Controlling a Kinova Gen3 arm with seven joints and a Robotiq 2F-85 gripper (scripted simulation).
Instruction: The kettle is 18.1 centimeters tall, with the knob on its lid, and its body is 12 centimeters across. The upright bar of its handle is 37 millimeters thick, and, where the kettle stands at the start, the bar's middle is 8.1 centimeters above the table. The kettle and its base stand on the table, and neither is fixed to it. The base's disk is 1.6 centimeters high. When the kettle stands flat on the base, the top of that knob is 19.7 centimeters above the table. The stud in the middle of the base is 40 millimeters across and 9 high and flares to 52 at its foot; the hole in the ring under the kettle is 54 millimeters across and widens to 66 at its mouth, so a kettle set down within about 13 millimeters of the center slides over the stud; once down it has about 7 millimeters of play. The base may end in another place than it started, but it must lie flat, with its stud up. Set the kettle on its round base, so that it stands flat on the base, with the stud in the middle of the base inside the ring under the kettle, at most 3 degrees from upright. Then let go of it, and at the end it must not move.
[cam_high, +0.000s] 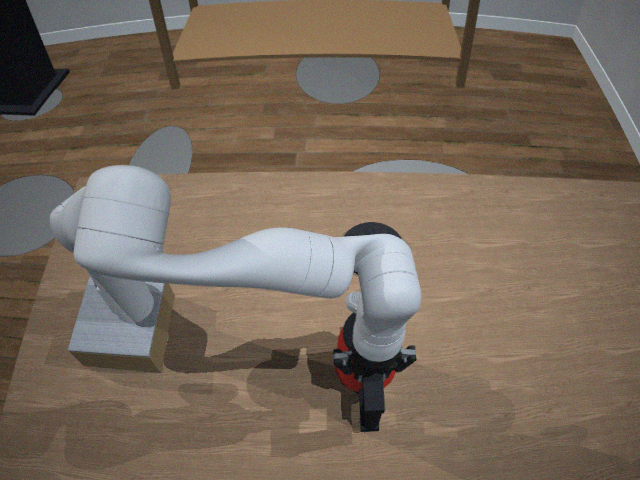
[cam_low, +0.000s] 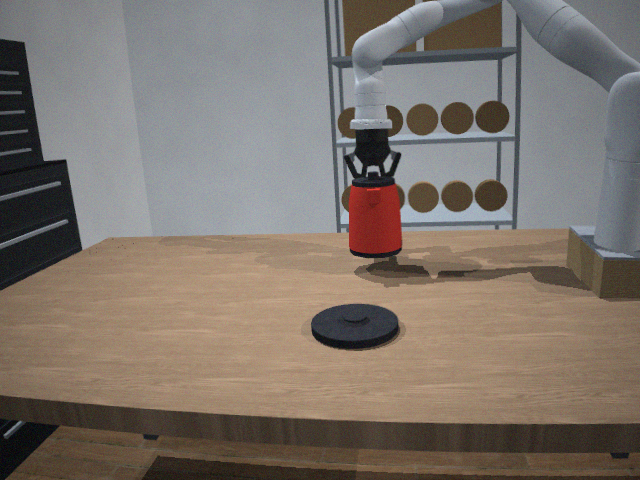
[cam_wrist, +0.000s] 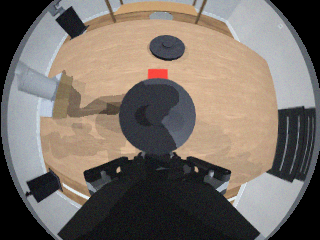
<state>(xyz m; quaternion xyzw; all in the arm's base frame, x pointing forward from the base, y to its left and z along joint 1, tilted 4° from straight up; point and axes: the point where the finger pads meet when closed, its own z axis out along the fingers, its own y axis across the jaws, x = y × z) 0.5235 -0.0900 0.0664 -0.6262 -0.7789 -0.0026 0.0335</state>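
The red kettle is 4 cm below my hand, 3 cm to the left of it and 1 cm behind it. Round my hand: round black base (38 cm to the left, 17 cm below, 4 cm behind).
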